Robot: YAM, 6 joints.
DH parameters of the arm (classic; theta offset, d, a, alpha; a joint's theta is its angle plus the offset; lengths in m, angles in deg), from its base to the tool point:
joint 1: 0 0.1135 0.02 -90
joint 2: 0 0 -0.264 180
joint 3: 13.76 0 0.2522 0
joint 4: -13.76 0 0.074 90
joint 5: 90 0 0 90
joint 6: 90 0.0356 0 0
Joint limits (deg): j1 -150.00..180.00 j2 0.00..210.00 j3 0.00..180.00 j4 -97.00..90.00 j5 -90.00..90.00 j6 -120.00..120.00
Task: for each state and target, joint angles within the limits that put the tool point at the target. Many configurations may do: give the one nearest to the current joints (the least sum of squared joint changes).
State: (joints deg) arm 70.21 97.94 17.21 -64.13 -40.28 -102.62
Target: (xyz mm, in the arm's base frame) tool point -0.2 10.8 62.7
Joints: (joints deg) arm 62.31 99.79 4.02 -50.15 -8.39 -102.62
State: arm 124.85 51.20 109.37 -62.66 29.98 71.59
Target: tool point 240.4 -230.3 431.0
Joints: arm 132.94 9.71 125.47 -66.84 32.44 71.59
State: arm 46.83 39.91 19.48 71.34 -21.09 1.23
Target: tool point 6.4 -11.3 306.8
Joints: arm 50.15 3.60 5.79 89.71 19.96 1.23
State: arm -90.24 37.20 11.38 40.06 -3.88 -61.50
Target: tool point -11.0 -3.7 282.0
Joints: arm -97.53 0.00 0.13 87.60 17.02 -61.50
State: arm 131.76 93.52 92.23 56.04 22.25 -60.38
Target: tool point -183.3 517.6 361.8
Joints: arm 110.64 134.09 121.30 43.12 17.88 -60.38
